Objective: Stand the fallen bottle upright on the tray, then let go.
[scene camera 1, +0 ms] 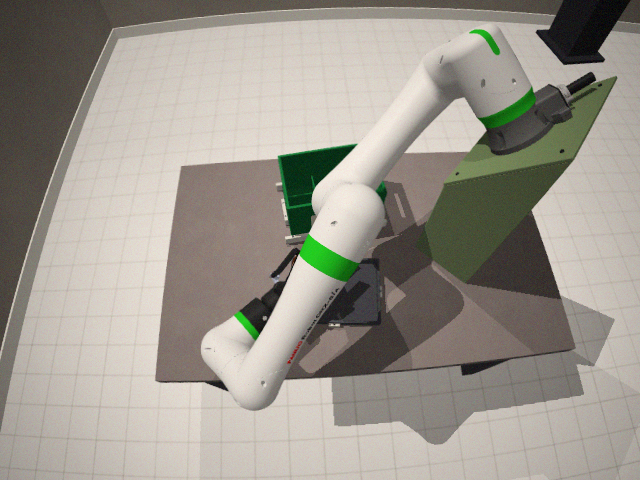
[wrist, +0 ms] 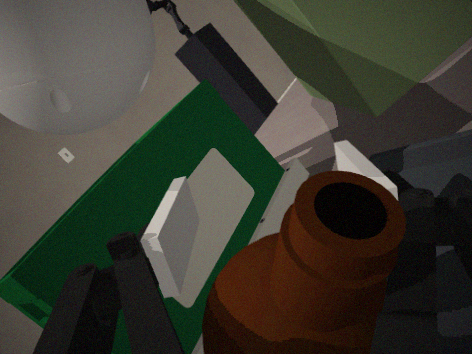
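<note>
Brown bottle (wrist: 323, 276), visible.
</note>
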